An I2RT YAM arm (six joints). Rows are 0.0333 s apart.
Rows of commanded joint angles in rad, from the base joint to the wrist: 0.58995, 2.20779, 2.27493, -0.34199, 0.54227, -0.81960; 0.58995, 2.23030, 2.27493, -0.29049, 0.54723, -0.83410; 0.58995, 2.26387, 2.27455, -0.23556, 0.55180, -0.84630; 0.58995, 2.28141, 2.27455, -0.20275, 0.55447, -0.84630; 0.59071, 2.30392, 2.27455, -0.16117, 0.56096, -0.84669; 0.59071, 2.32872, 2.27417, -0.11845, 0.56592, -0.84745; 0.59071, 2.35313, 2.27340, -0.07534, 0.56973, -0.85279; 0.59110, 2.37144, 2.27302, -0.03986, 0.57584, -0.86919; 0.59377, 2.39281, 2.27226, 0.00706, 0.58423, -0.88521; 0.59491, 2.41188, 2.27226, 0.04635, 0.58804, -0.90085; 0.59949, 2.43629, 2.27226, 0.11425, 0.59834, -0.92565; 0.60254, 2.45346, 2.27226, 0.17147, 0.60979, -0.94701; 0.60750, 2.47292, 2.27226, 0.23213, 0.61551, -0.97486; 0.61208, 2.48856, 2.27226, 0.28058, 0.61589, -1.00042; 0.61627, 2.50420, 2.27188, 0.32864, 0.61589, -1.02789; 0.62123, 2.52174, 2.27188, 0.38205, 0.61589, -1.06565
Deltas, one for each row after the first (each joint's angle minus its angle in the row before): 0.00000, 0.02251, 0.00000, 0.05150, 0.00496, -0.01450; 0.00000, 0.03357, -0.00038, 0.05493, 0.00457, -0.01220; 0.00000, 0.01754, 0.00000, 0.03281, 0.00267, 0.00000; 0.00076, 0.02251, 0.00000, 0.04158, 0.00649, -0.00039; 0.00000, 0.02480, -0.00038, 0.04272, 0.00496, -0.00076; 0.00000, 0.02441, -0.00077, 0.04311, 0.00381, -0.00534; 0.00039, 0.01831, -0.00038, 0.03548, 0.00611, -0.01640; 0.00267, 0.02137, -0.00076, 0.04692, 0.00839, -0.01602; 0.00114, 0.01907, 0.00000, 0.03929, 0.00381, -0.01564; 0.00458, 0.02441, 0.00000, 0.06790, 0.01030, -0.02480; 0.00305, 0.01717, 0.00000, 0.05722, 0.01145, -0.02136; 0.00496, 0.01946, 0.00000, 0.06066, 0.00572, -0.02785; 0.00458, 0.01564, 0.00000, 0.04845, 0.00038, -0.02556; 0.00419, 0.01564, -0.00038, 0.04806, 0.00000, -0.02747; 0.00496, 0.01754, 0.00000, 0.05341, 0.00000, -0.03776
